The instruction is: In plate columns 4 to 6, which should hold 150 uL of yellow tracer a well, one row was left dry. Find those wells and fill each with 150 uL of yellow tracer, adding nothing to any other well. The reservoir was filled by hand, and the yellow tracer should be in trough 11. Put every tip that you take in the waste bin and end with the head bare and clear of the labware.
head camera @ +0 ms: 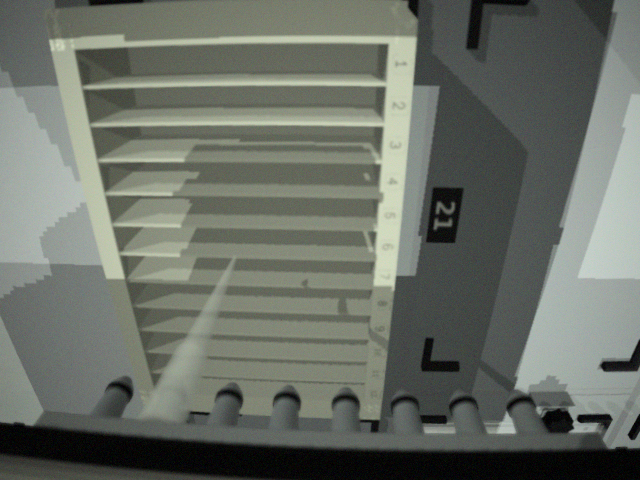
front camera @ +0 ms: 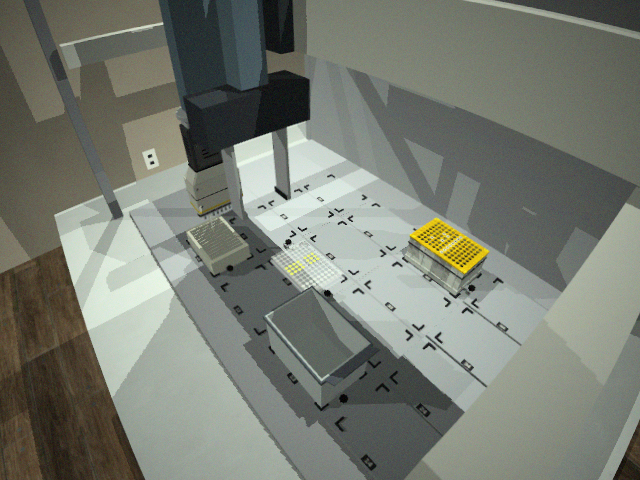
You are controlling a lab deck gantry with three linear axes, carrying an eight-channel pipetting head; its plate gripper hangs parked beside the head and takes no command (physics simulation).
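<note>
The pipetting head [front camera: 206, 186] [head camera: 310, 432] hangs at the far end of the cream reservoir [front camera: 232, 257] [head camera: 93, 196]. One long pale tip [head camera: 193, 338] is on the second nozzle from the left in the head view; the other nozzles are bare. The trough numbers run from 1 at the top to 12 near the nozzles; liquid in trough 11 cannot be made out. The plate [front camera: 328, 273] shows two yellow patches of wells with a pale row between them. The parked gripper [front camera: 260, 205] is open and empty, its two grey fingers apart. The waste bin [front camera: 294, 356] stands in front of the plate.
The yellow tip rack [front camera: 475, 260] stands at the right, well away from the head. A deck label 21 [head camera: 444, 214] lies right of the reservoir. A grey upright post [front camera: 85, 121] stands at the left, and a back wall [front camera: 361, 108] rises behind the deck.
</note>
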